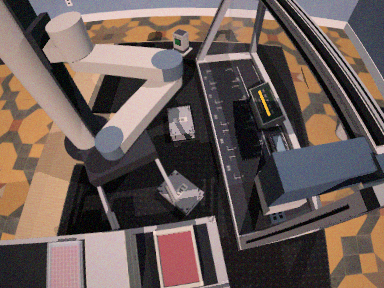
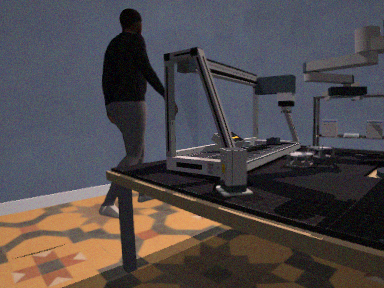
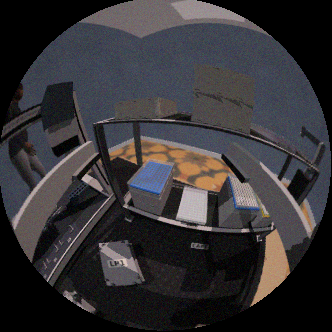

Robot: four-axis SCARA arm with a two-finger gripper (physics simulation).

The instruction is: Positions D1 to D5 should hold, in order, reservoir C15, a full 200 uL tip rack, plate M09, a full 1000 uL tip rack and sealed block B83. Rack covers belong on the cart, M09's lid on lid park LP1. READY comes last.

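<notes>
My gripper (image 1: 146, 214) (image 3: 159, 146) is open and empty, low in front of the cart (image 1: 214, 220) (image 3: 135, 212). On the cart's lower shelf stand a grey box with a blue top (image 3: 152, 177), a flat white plate (image 3: 193, 205) and a blue-edged tip rack (image 3: 242, 192); a yellow-edged piece (image 3: 264, 212) shows behind it. A tray with a red inside (image 1: 178, 257), a large pale box (image 1: 105, 260) (image 3: 223, 97) and a pink rack (image 1: 65, 262) stand on top. Labels are unreadable. Lid park LP1 (image 1: 186, 199) (image 3: 117, 270) is bare. The deck (image 1: 220, 150) (image 3: 75, 235) shows bare corner marks.
The RG stand (image 1: 181, 120) lies beyond LP1. A small post with a green button (image 1: 178, 42) (image 2: 234, 167) stands at the far table edge. A screen with a yellow bar (image 1: 264, 102) and a blue-grey head (image 1: 320, 167) (image 2: 275, 85) border the deck. A person (image 2: 127, 85) stands behind the frame.
</notes>
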